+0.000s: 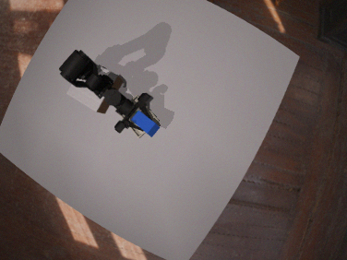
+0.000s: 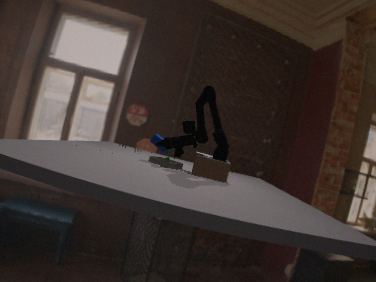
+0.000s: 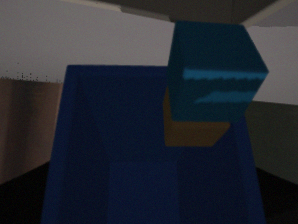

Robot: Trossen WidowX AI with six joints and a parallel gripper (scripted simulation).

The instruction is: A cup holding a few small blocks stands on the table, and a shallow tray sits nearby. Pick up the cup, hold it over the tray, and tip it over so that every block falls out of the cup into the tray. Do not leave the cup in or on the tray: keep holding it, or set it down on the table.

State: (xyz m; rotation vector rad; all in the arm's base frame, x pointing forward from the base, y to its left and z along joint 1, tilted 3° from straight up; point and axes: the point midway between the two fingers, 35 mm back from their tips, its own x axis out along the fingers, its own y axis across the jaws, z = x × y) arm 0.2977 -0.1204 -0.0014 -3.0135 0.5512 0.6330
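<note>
Now: gripper tip 1 cm short of the blue cup and 2 cm below it. Round my gripper tip: green block: 7 cm behind, 4 cm to the left, 6 cm below.
</note>
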